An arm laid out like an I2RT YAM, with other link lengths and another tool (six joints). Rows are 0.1 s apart.
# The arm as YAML. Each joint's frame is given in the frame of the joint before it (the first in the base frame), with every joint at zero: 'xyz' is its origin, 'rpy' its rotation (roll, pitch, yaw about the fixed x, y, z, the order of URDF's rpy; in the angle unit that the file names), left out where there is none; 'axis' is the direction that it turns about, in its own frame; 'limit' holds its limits. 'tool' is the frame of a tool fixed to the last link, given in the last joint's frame.
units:
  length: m
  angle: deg
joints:
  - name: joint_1
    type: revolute
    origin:
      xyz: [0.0, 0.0, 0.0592]
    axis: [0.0, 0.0, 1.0]
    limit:
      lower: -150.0
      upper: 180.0
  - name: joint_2
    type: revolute
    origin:
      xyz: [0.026, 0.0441, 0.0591]
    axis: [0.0, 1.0, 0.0]
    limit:
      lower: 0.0
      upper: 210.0
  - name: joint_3
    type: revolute
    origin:
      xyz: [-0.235, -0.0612, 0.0]
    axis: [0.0, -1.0, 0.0]
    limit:
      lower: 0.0
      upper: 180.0
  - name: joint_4
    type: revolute
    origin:
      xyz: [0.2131, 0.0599, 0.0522]
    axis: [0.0, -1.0, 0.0]
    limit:
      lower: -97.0
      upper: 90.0
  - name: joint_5
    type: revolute
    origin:
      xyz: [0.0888, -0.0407, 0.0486]
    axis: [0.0, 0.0, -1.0]
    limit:
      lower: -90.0
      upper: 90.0
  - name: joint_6
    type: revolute
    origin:
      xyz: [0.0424, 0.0, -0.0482]
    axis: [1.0, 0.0, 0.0]
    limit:
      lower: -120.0
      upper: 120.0
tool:
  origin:
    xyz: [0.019, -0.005, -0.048]
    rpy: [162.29, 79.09, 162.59]
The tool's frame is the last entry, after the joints.
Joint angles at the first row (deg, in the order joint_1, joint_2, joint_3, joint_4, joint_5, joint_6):
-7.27, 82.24, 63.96, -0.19, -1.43, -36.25
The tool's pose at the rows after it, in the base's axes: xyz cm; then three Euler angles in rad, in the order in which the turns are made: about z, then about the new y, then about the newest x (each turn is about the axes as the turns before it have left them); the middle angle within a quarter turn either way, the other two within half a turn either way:
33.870, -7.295, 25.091, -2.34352, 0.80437, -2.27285
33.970, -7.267, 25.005, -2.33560, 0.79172, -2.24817
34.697, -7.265, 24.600, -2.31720, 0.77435, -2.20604
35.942, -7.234, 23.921, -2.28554, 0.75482, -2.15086
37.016, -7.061, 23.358, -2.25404, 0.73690, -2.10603
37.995, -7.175, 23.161, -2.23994, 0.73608, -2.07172
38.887, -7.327, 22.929, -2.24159, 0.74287, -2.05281
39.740, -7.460, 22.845, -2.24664, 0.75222, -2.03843
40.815, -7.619, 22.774, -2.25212, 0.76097, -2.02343
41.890, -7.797, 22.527, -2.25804, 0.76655, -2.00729
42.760, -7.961, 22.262, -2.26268, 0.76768, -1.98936
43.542, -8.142, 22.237, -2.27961, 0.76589, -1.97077
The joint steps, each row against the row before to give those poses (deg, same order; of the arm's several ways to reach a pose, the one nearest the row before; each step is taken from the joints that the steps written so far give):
0.13, 0.02, -0.83, 1.23, 0.79, -1.11
0.38, 0.26, -0.39, 1.00, 1.24, -0.83
0.56, 1.86, -0.22, 2.89, 1.71, -1.38
0.70, 3.21, 0.00, 4.50, 1.66, -1.86
0.75, 2.80, 0.22, 3.67, 1.16, -1.68
0.13, 2.49, 1.09, 2.65, 0.83, -0.68
0.00, 2.38, 1.36, 1.90, 0.83, 0.07
0.00, 2.19, 1.75, 1.20, 0.81, 0.28
0.00, 2.71, 2.49, 0.98, 0.87, 0.24
0.00, 2.86, 2.34, 1.25, 0.98, 0.07
0.02, 2.43, 1.85, 1.25, 1.05, -0.20
0.09, 2.21, 2.34, 0.48, 1.86, -0.24

